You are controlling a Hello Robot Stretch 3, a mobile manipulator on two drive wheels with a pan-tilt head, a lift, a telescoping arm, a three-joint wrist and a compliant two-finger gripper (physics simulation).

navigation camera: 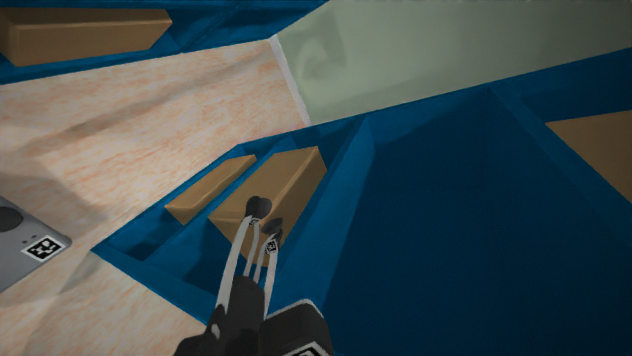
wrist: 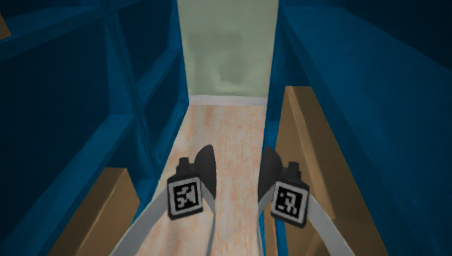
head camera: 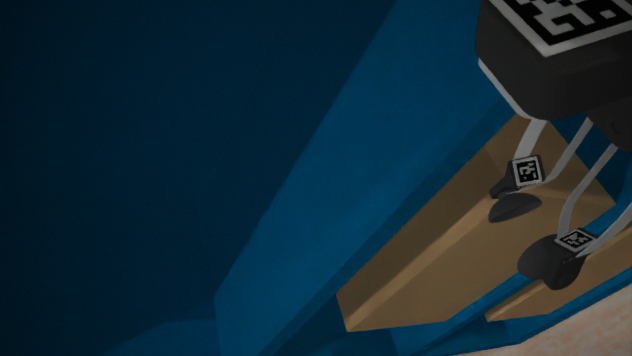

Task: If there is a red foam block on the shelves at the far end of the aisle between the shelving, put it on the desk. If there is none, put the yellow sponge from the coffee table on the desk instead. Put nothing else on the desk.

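Places are measured from the robot's base along level axes (x ahead, y left, z up), in metres.
Pixels of known places: gripper, between the fingertips: (navigation camera: pixel 268 209) (wrist: pixel 237 164) (head camera: pixel 518 246).
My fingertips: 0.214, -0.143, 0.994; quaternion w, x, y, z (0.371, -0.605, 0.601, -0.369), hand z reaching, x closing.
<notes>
Behind a point stands the place of what it marks, as x, y, z.
My gripper (head camera: pixel 525 232) {0.214, -0.143, 0.994} (navigation camera: pixel 266 215) {0.214, -0.143, 0.994} (wrist: pixel 238 164) {0.214, -0.143, 0.994} is open, with a gap between its two dark fingertips. In the wrist view the pinkish floor shows through that gap. In the head and navigation views the fingers stand in front of a large brown box in the blue shelving (head camera: pixel 310 200) {0.458, -0.374, 0.991} (navigation camera: pixel 345 200) {0.471, -0.365, 0.991} (wrist: pixel 350 75) {0.396, -0.296, 0.991}; whether they touch it I cannot tell. No red foam block, yellow sponge, coffee table or desk shows in these views.
Blue shelving stands on both sides of the aisle floor (navigation camera: pixel 150 110) {0.623, 0.136, 0.000} (wrist: pixel 225 130) {1.525, -0.025, 0.000}. A pale green wall (navigation camera: pixel 425 50) {1.919, -0.216, 1.239} (wrist: pixel 230 50) {1.920, -0.042, 0.508} closes its end. Brown boxes (head camera: pixel 425 265) {0.478, -0.277, 0.804} (navigation camera: pixel 280 185) {0.452, -0.274, 0.778} (wrist: pixel 100 215) sit on the shelves. The grey robot base (navigation camera: pixel 25 255) {-0.035, -0.118, 0.160} shows at left in the navigation view.
</notes>
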